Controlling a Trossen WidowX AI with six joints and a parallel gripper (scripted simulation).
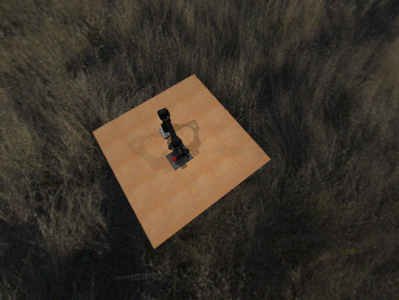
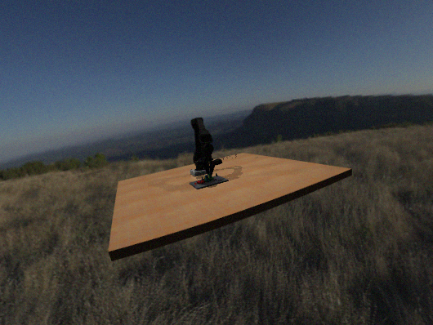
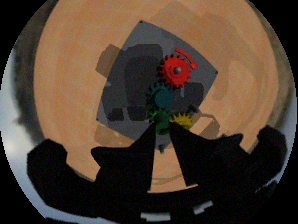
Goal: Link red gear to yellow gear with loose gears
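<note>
The green gear is 10 mm below my gripper tip. Round my gripper tip: yellow gear (40 mm behind, 20 mm below); then teal gear (20 mm ahead, 30 mm to the right, 10 mm below); then red gear (20 mm ahead, 80 mm to the right, 20 mm below).
</note>
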